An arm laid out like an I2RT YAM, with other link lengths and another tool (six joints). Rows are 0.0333 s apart.
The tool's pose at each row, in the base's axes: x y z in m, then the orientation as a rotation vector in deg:
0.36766, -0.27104, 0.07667, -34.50, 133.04, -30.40
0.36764, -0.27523, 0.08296, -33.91, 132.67, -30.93
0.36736, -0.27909, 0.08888, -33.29, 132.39, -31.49
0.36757, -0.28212, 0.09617, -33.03, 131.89, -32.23
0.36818, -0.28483, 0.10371, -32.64, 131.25, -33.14
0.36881, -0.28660, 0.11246, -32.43, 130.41, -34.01
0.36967, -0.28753, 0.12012, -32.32, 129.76, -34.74
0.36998, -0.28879, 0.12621, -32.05, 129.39, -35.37
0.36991, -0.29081, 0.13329, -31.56, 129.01, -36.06
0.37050, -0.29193, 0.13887, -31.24, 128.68, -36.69
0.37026, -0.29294, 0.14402, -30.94, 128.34, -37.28
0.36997, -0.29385, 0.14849, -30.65, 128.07, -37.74
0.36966, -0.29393, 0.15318, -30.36, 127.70, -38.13
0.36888, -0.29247, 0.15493, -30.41, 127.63, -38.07
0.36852, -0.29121, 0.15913, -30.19, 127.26, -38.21
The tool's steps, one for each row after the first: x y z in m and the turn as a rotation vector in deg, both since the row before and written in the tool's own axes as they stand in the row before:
-0.00086, -0.00664, -0.00350, 0.64, -0.17, 0.26
-0.00072, -0.00615, -0.00342, 0.64, -0.08, 0.28
-0.00223, -0.00636, -0.00412, 0.72, -0.22, -0.04
-0.00281, -0.00638, -0.00399, 0.92, -0.28, 0.00
-0.00398, -0.00636, -0.00488, 0.90, -0.48, -0.12
-0.00405, -0.00521, -0.00409, 0.72, -0.35, -0.15
-0.00270, -0.00453, -0.00332, 0.61, -0.12, -0.01
-0.00256, -0.00565, -0.00396, 0.72, -0.10, 0.13
-0.00271, -0.00425, -0.00272, 0.62, -0.07, 0.03
-0.00201, -0.00378, -0.00305, 0.59, -0.09, 0.02
-0.00168, -0.00332, -0.00266, 0.48, -0.07, 0.06
-0.00225, -0.00282, -0.00302, 0.47, -0.19, 0.08
-0.00124, 0.00022, -0.00206, -0.03, -0.09, -0.01
-0.00271, -0.00149, -0.00313, 0.29, -0.28, 0.12

